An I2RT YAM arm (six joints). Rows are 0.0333 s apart.
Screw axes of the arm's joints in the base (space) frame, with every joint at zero. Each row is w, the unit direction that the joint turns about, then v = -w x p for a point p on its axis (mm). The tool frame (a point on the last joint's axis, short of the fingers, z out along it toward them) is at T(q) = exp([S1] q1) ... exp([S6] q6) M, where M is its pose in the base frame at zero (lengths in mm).
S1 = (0, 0, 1, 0, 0, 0)
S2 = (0, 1, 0, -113.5, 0, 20)
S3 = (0, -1, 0, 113.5, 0, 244)
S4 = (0, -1, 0, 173.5, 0, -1)
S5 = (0, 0, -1, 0, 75, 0)
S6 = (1, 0, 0, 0, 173.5, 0)
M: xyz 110.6 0 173.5 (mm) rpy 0 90 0 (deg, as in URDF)
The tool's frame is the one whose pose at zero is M.
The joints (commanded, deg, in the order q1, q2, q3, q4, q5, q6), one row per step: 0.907 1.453 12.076 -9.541 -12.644 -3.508; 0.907 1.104 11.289 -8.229 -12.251 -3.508; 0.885 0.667 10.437 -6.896 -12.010 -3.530; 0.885 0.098 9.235 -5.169 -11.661 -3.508; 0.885 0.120 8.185 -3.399 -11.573 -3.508; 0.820 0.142 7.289 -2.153 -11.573 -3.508; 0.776 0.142 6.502 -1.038 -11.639 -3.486
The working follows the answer.
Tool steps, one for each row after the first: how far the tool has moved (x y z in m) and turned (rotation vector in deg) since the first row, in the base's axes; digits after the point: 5 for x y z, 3 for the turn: 0.00077 -0.00023 -0.00171 0.024 -0.874 -0.393; 0.00143 -0.00040 -0.00365 0.028 -1.796 -0.656; 0.00244 -0.00060 -0.00676 0.088 -2.885 -1.004; 0.00415 -0.00062 -0.00970 0.110 -3.583 -1.092; 0.00558 -0.00071 -0.01274 0.116 -3.911 -1.157; 0.00673 -0.00074 -0.01536 0.140 -4.234 -1.133
Tool pose at each row, in the base's axes (x y z in m, rotation vector in deg; rounded; the steps above come from the unrounded poses): 0.09441 0.00929 0.22638 -13.389 88.021 7.753; 0.09517 0.00906 0.22468 -13.099 87.189 7.344; 0.09584 0.00889 0.22273 -12.927 86.297 7.016; 0.09685 0.00869 0.21963 -12.652 85.243 6.644; 0.09855 0.00867 0.21669 -12.593 84.555 6.499; 0.09998 0.00857 0.21365 -12.550 84.235 6.409; 0.10114 0.00855 0.21102 -12.560 83.909 6.403

